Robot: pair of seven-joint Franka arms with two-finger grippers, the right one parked.
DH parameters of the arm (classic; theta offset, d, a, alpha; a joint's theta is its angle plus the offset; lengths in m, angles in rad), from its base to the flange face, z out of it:
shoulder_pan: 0 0.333 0 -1.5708
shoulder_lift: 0 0 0 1.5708
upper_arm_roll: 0 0.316 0.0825 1.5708
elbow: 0 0 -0.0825 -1.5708
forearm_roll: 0 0.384 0 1.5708
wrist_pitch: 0 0 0.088 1.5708
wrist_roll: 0 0.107 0 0
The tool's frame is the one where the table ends.
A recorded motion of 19 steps. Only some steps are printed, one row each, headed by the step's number.
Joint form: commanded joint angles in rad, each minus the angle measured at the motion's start. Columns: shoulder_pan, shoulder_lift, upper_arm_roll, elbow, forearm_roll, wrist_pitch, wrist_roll.
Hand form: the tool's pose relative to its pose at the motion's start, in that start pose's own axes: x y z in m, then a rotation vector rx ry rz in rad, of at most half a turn. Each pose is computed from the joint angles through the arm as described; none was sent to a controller.
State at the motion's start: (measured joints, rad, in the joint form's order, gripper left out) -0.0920 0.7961 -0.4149 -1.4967 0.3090 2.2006 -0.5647
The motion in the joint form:
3: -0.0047 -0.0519 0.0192 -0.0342 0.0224 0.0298 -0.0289
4: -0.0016 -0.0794 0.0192 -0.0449 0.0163 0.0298 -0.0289
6: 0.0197 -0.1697 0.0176 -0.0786 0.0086 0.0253 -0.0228
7: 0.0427 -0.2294 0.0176 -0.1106 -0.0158 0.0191 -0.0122
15: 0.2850 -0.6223 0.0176 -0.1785 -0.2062 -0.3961 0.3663
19: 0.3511 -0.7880 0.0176 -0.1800 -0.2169 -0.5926 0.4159
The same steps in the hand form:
3: -0.0004 -0.0049 -0.0203 0.0199 0.0570 -0.0148
4: -0.0011 -0.0061 -0.0342 0.0174 0.0722 -0.0184
6: -0.0026 -0.0173 -0.0801 0.0196 0.1251 -0.0275
7: -0.0060 -0.0309 -0.1050 0.0150 0.1407 -0.0461
15: -0.0621 -0.1805 -0.2815 0.0701 0.0145 0.0072
19: -0.1148 -0.2118 -0.3539 0.1298 -0.0250 -0.0250

